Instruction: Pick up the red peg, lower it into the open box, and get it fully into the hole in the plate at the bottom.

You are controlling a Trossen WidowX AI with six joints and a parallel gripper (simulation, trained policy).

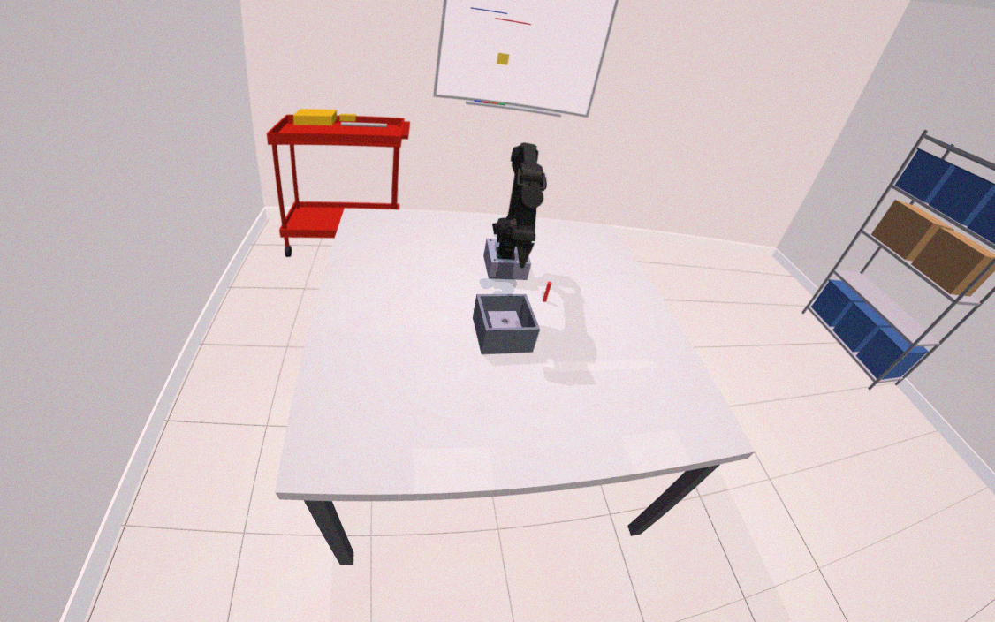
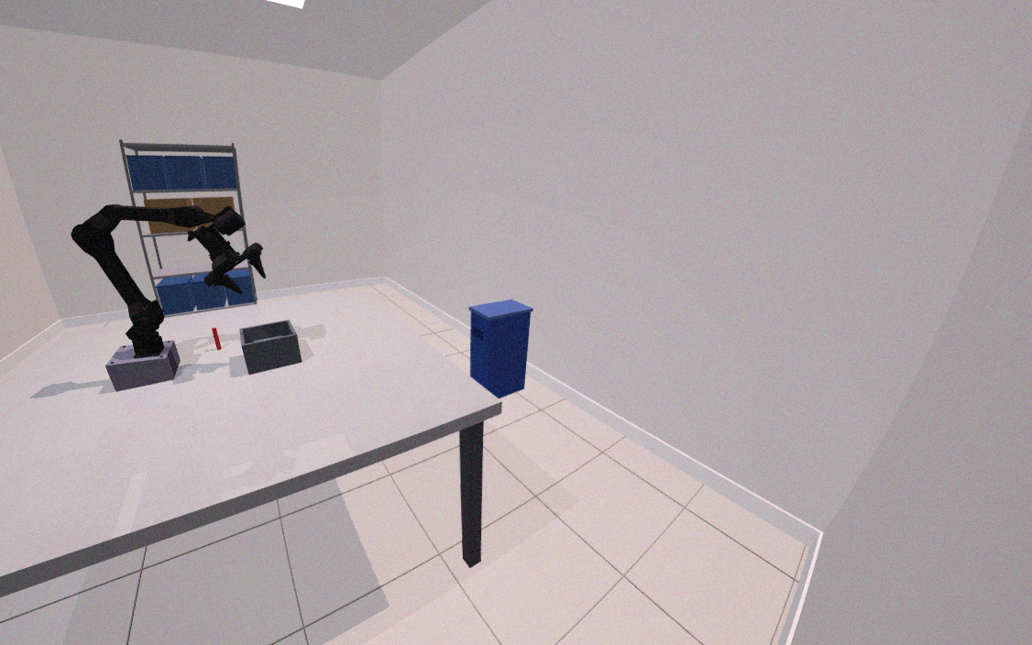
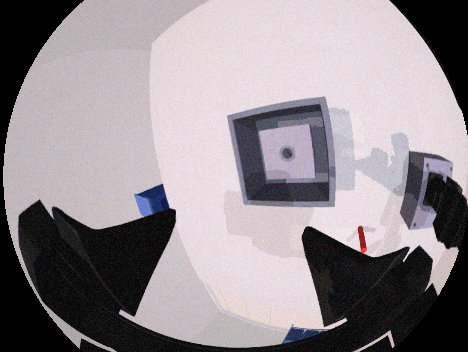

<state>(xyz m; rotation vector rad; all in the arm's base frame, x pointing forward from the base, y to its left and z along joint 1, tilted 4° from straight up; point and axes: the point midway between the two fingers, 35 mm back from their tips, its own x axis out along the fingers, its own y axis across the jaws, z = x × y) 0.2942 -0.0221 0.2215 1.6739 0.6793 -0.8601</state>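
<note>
The red peg is 160 mm behind my gripper tip, 160 mm to the left of it and 210 mm below it. Round my gripper tip: plate: 20 mm ahead, 20 mm to the right, 200 mm below; grey box: 20 mm ahead, 20 mm to the right, 220 mm below.
</note>
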